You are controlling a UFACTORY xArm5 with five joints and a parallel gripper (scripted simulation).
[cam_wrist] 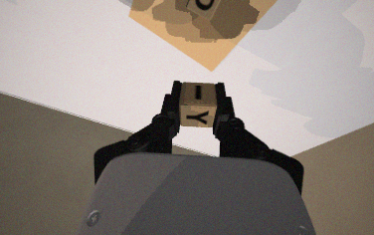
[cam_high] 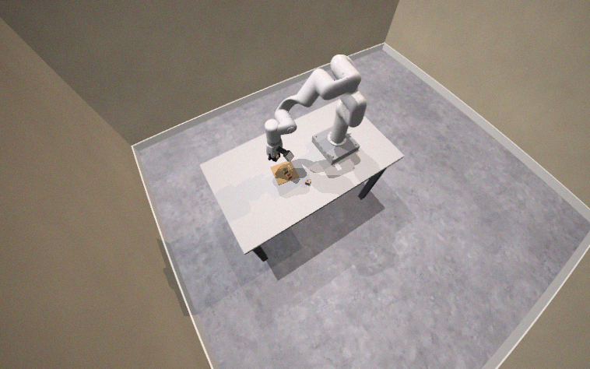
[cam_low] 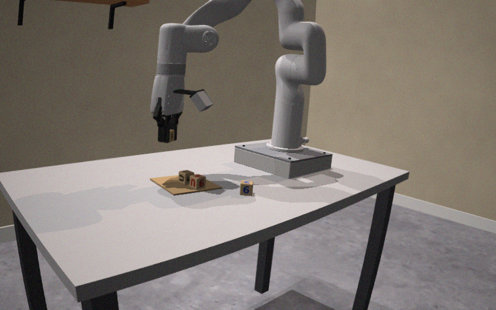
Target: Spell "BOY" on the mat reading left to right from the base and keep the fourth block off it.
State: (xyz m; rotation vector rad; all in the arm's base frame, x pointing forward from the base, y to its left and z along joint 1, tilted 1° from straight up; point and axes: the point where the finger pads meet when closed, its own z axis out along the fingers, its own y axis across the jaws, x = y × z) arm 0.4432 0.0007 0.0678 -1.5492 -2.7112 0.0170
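Right now my hand is 3 cm past the wooden block, 5 cm to the right of it and 11 cm above it. The rest, counted from my hand: tan mat: 3 cm behind, 5 cm to the left, 12 cm below.
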